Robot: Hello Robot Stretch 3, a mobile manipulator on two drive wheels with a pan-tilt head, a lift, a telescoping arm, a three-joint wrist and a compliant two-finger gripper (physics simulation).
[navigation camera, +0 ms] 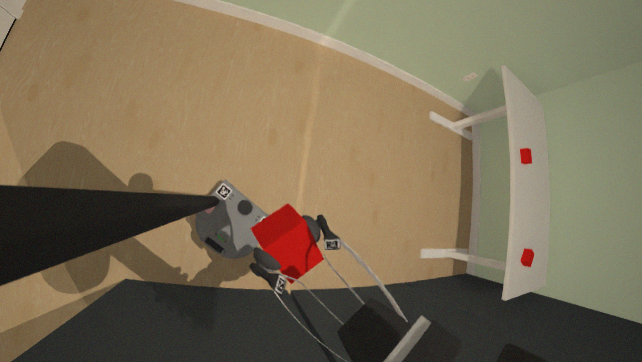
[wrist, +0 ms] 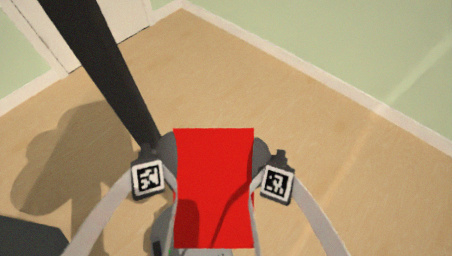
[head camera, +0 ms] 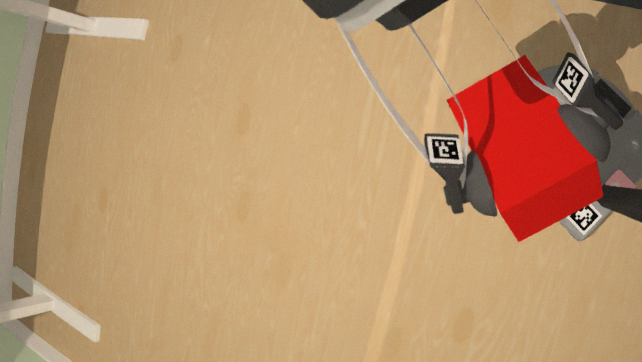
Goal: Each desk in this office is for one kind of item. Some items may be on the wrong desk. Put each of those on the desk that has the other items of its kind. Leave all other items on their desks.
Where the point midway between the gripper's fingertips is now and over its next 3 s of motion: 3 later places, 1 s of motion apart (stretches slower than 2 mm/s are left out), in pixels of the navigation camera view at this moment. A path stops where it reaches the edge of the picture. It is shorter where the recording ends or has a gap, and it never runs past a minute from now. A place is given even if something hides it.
My gripper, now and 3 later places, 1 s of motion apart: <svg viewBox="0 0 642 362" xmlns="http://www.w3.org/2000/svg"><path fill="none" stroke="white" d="M279 233L312 192L350 141L380 103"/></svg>
